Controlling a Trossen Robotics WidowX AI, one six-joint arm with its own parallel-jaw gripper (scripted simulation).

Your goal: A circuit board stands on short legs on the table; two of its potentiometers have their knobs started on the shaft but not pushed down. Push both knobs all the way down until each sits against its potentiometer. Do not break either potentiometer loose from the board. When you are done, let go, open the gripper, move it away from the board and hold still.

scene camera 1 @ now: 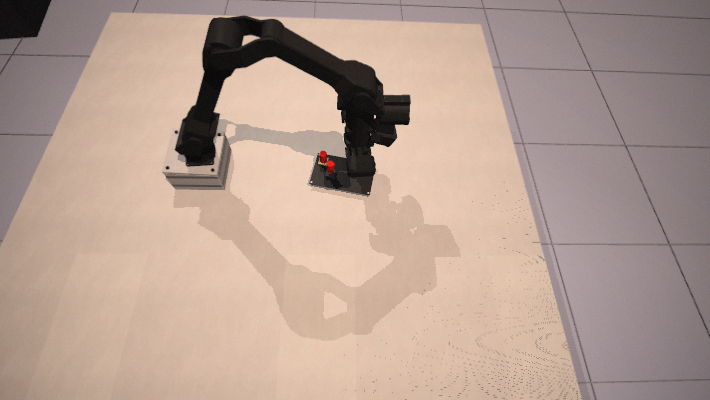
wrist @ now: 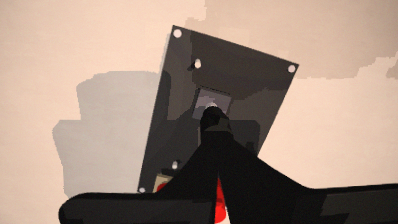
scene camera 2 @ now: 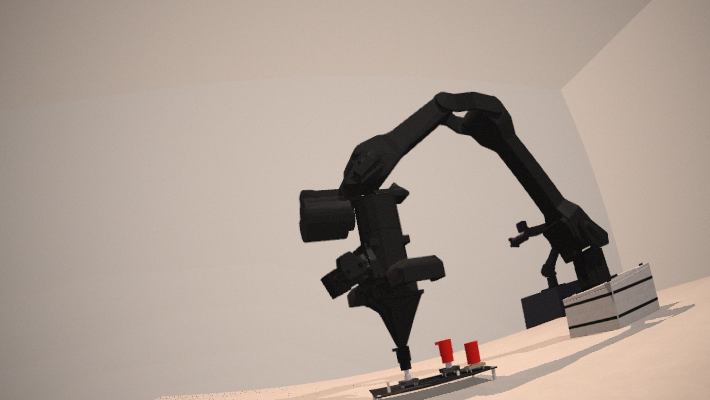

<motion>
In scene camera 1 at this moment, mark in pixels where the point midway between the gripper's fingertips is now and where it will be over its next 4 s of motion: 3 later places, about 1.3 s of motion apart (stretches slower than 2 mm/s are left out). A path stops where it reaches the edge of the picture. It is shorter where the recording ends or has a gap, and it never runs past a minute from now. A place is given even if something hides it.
My gripper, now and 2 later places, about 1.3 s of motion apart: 356,160; 355,162; 297,152
</motion>
